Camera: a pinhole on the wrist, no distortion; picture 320 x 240 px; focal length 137.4 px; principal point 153.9 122.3 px. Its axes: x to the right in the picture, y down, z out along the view. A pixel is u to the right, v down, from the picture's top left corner.
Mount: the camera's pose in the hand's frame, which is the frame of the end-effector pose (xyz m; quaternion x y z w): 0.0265 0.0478 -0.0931 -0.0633 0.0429 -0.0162 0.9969
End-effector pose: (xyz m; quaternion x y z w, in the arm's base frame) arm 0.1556 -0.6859 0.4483 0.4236 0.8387 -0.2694 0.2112
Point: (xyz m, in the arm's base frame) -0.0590 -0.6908 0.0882
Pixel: 261 58
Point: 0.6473 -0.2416 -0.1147
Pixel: outside the picture
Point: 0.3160 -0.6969 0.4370
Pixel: 16 189
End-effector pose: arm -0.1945 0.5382 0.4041 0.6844 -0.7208 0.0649 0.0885
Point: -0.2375 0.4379 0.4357
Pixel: 265 95
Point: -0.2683 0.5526 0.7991
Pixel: behind the camera
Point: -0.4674 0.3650 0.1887
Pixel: 179 182
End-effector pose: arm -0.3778 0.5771 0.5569 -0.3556 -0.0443 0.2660 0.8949
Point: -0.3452 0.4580 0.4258
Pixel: behind the camera
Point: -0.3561 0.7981 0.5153
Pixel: 211 175
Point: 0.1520 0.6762 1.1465
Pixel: outside the picture
